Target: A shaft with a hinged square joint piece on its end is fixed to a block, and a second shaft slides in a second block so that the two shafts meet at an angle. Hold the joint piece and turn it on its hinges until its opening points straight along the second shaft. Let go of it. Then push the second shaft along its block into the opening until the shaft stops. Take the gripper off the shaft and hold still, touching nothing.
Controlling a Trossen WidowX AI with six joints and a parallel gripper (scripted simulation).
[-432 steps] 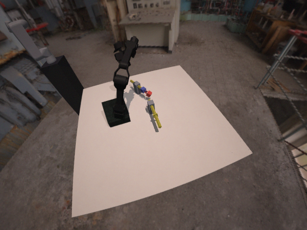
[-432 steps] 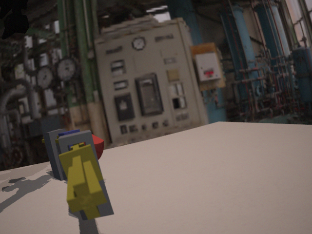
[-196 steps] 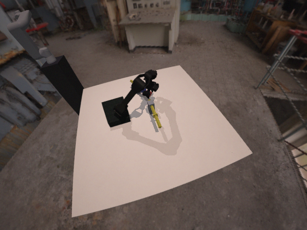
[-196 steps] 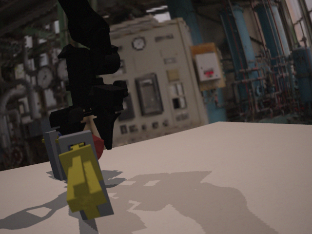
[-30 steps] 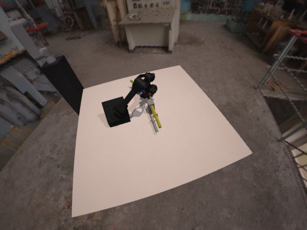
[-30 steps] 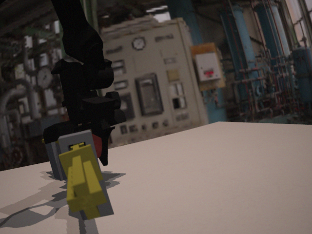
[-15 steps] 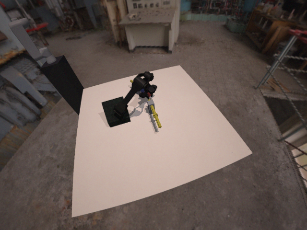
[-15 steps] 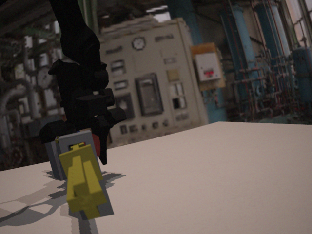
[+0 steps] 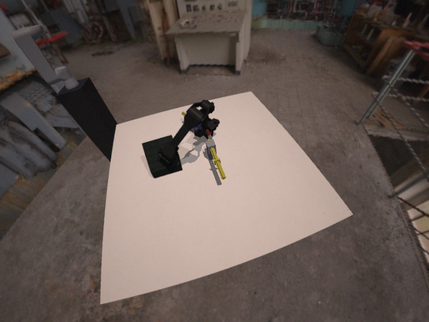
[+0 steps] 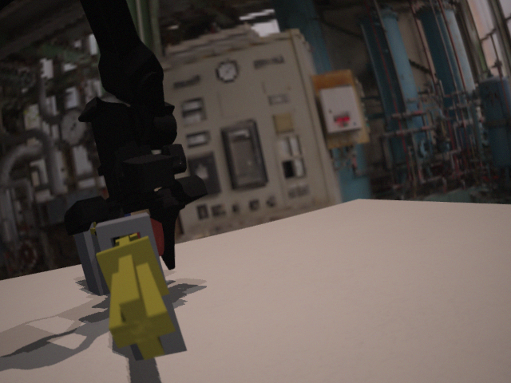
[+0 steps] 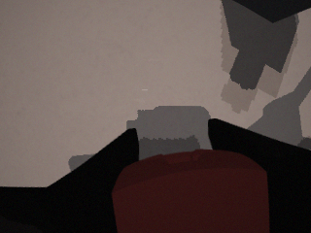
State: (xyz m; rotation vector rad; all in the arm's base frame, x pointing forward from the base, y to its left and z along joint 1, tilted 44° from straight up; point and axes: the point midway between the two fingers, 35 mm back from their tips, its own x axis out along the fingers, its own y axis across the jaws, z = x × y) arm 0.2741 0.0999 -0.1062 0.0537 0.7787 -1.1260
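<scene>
Now: gripper tip 4 cm below the dark red joint piece, 2 cm to the right of it and 1 cm past it.
</scene>
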